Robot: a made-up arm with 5 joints. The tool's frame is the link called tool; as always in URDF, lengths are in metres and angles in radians. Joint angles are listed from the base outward. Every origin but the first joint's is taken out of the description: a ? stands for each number. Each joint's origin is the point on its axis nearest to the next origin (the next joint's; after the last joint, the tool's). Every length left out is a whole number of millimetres.
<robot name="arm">
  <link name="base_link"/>
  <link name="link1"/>
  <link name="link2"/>
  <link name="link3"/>
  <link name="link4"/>
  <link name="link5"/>
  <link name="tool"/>
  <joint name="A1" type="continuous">
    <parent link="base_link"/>
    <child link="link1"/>
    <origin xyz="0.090 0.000 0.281"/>
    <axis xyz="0 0 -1"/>
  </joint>
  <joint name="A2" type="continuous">
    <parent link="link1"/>
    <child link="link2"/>
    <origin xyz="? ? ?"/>
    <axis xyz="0 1 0"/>
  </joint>
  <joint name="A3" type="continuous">
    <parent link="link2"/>
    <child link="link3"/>
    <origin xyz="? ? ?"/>
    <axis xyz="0 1 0"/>
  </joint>
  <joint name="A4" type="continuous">
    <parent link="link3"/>
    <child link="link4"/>
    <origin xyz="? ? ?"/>
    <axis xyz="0 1 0"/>
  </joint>
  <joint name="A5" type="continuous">
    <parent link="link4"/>
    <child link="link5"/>
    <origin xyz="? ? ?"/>
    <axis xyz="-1 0 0"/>
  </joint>
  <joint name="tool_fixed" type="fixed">
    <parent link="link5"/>
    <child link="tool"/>
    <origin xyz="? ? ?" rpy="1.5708 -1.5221 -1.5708"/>
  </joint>
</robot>
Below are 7 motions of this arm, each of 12 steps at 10 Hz.
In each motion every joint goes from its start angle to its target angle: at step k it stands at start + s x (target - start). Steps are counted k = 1, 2, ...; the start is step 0. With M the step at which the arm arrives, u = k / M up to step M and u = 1 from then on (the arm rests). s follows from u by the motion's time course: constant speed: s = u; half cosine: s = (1 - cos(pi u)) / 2; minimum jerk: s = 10 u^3 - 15 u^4 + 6 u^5.
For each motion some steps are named. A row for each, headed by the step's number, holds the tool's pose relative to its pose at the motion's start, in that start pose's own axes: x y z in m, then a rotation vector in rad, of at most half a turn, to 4 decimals.
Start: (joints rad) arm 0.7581 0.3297 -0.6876 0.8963 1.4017
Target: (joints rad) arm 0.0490 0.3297 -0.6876 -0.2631 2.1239
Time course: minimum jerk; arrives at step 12
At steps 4, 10, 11, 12:
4: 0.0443 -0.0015 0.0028 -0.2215 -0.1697 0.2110
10: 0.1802 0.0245 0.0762 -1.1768 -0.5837 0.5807
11: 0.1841 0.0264 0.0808 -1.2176 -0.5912 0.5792
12: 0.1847 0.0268 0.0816 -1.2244 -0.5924 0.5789

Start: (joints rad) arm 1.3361 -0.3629 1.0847 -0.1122 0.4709
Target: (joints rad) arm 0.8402 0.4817 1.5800 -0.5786 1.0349
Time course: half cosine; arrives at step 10
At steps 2, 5, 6, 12:
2: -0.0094 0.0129 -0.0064 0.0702 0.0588 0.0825
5: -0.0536 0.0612 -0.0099 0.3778 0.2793 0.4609
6: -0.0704 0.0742 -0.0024 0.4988 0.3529 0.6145
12: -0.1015 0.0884 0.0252 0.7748 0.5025 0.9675

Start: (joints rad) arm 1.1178 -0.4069 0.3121 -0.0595 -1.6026
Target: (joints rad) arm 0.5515 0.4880 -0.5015 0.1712 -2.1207
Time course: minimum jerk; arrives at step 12
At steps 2, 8, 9, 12:
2: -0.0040 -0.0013 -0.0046 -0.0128 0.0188 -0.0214
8: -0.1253 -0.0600 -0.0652 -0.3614 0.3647 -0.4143
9: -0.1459 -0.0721 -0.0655 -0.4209 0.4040 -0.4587
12: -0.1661 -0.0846 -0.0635 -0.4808 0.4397 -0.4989

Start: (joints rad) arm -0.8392 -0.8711 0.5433 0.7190 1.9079
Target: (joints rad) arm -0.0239 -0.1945 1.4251 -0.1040 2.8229
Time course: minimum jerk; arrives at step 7
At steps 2, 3, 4, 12:
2: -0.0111 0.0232 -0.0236 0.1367 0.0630 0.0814
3: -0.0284 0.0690 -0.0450 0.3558 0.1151 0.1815
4: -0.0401 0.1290 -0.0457 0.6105 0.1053 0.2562
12: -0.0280 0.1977 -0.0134 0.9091 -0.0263 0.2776

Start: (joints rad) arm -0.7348 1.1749 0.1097 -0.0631 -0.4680
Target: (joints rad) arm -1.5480 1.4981 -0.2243 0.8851 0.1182
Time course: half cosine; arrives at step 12
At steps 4, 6, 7, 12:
4: -0.0370 0.0326 -0.0088 -0.0580 0.2318 0.3442
6: -0.0783 0.0561 -0.0119 -0.1250 0.4540 0.6953
7: -0.1004 0.0646 -0.0114 -0.1651 0.5668 0.8768
12: -0.1626 0.0755 -0.0040 -0.3108 0.8879 1.3803

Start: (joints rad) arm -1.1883 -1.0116 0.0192 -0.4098 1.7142
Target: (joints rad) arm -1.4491 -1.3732 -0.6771 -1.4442 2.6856
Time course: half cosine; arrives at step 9
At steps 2, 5, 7, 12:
2: -0.0032 -0.0307 0.0011 -0.2422 0.0356 0.0825
5: -0.0327 -0.1379 0.0525 -1.1175 0.5220 0.3493
7: -0.0586 -0.1767 0.1122 -1.5128 1.0860 0.4044
12: -0.0685 -0.1843 0.1383 -1.6184 1.3533 0.3867

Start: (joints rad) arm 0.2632 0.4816 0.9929 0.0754 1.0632
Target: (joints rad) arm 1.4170 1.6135 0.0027 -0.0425 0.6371
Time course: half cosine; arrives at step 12
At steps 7, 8, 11, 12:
7: -0.1148 -0.0443 -0.0870 0.0049 0.0169 -0.9943
8: -0.1394 -0.0352 -0.1057 0.0060 0.0193 -1.1849
11: -0.1780 -0.0024 -0.1413 0.0082 0.0230 -1.5529
12: -0.1802 0.0006 -0.1438 0.0083 0.0233 -1.5799

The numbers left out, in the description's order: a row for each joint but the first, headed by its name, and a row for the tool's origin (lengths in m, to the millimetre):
A2: 0.041 -0.011 0.000
A3: 0.034 0.000 0.136
A4: 0.135 0.000 0.005
A5: 0.049 0.000 0.000
tool: 0.000 0.000 0.000

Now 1 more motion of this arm.
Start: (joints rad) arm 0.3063 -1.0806 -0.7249 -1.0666 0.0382
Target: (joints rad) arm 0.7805 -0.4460 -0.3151 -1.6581 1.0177
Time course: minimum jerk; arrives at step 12
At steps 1, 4, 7, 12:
1: -0.0009 0.0003 0.0008 0.0023 0.0023 0.0056
4: -0.0330 0.0099 0.0360 0.1032 0.0860 0.2363
7: -0.0765 0.0009 0.1236 0.3688 0.1976 0.7569
12: -0.0823 -0.0319 0.1890 0.6128 0.2124 1.1746

